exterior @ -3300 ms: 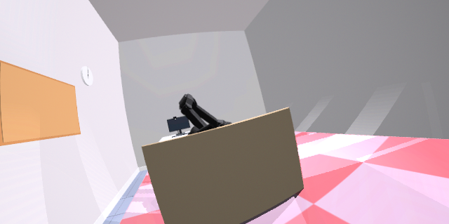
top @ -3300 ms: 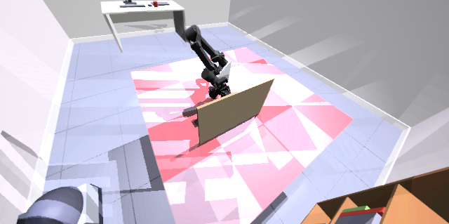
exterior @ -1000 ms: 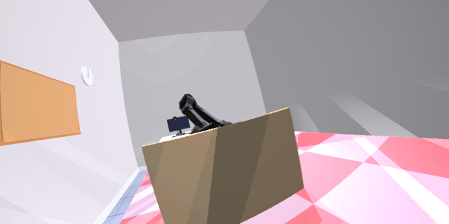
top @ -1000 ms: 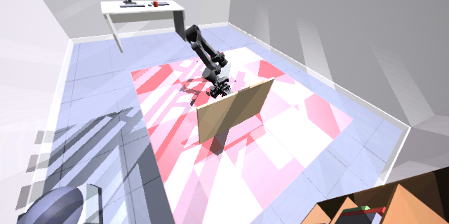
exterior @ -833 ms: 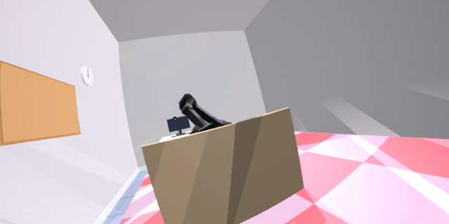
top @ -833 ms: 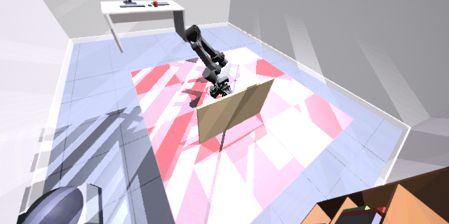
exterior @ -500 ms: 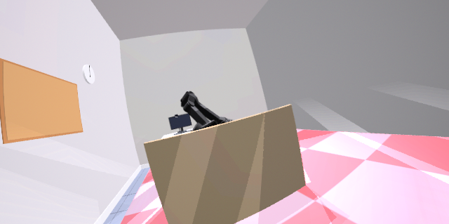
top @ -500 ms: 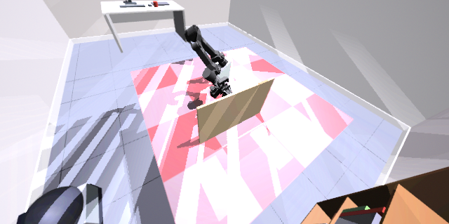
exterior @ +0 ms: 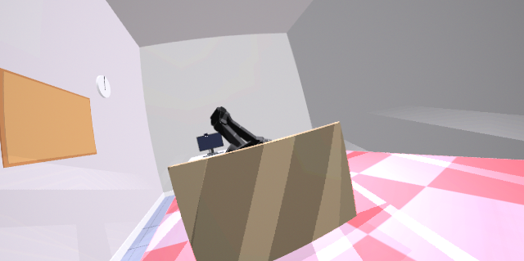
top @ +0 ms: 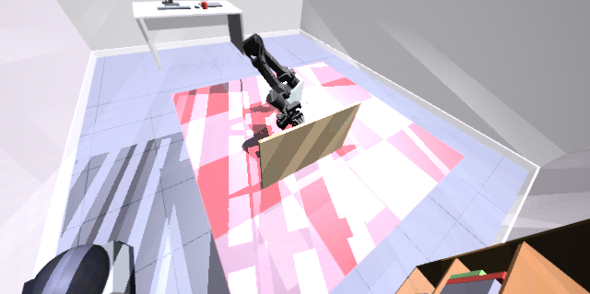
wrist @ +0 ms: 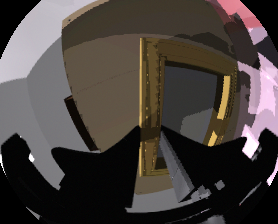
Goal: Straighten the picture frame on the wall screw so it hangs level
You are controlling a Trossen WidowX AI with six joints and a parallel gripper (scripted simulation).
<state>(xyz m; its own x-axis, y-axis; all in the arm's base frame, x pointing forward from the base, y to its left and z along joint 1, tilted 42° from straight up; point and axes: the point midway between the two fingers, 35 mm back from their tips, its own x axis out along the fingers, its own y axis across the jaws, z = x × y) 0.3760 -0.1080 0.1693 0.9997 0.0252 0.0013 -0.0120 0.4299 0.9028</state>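
My gripper tip is now 5 cm above the picture frame, 1 cm to the right of it and 1 cm short of it. From my gripper tip the other things lie so: wall panel: 6 cm below, 2 cm ahead, 1 cm to the left.
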